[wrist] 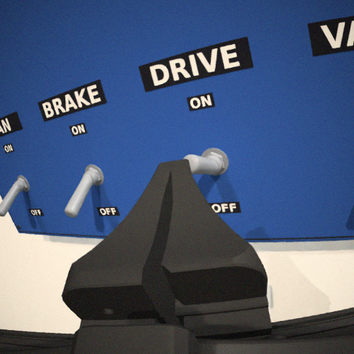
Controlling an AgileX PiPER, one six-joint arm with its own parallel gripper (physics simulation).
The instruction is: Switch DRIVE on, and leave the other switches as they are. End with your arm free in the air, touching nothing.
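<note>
The DRIVE switch (pixel 204 164) is a light grey lever on the blue panel, between its ON label (pixel 201 102) and OFF label (pixel 226 207). It points left, nearly level in the view, higher than the neighbouring levers. My gripper (pixel 176 177) is shut, with no thing between its fingers. Its fingertips are right at the lever's tip and hide part of it; whether they touch is hard to tell. The BRAKE switch (pixel 82 192) slants down toward its OFF label, and so does another lever (pixel 14 195) at the far left.
The blue panel (pixel 280 125) fills the upper part of the view, with its lower edge above a cream surface (pixel 35 280). A partly cut-off label (pixel 334 37) starting with "VA" is at the upper right. A dark shadow shows at the right edge below it.
</note>
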